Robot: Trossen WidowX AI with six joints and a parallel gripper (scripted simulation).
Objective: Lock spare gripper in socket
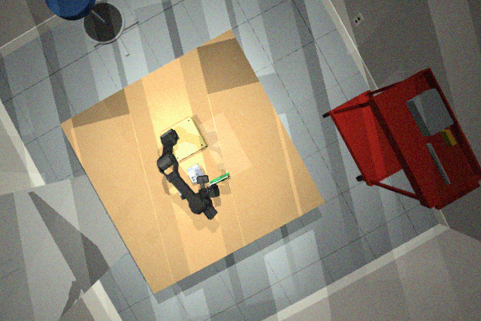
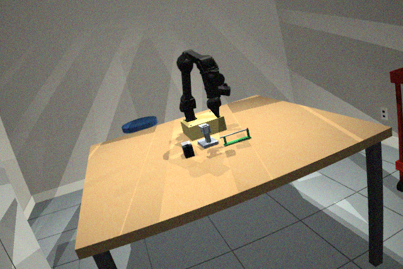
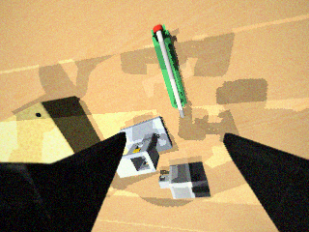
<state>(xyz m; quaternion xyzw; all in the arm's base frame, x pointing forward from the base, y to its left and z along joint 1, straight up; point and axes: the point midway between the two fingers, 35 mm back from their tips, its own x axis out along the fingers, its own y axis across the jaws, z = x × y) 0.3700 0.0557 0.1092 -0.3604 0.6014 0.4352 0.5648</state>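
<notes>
My gripper tip is now 4 cm past the spare gripper, 18 cm to the left of it and 13 cm above it. From my gripper tip the other things lie so: green cradle 1 cm ahead, 6 cm to the left, 13 cm below; socket 9 cm behind, 6 cm to the right, 10 cm below.
</notes>
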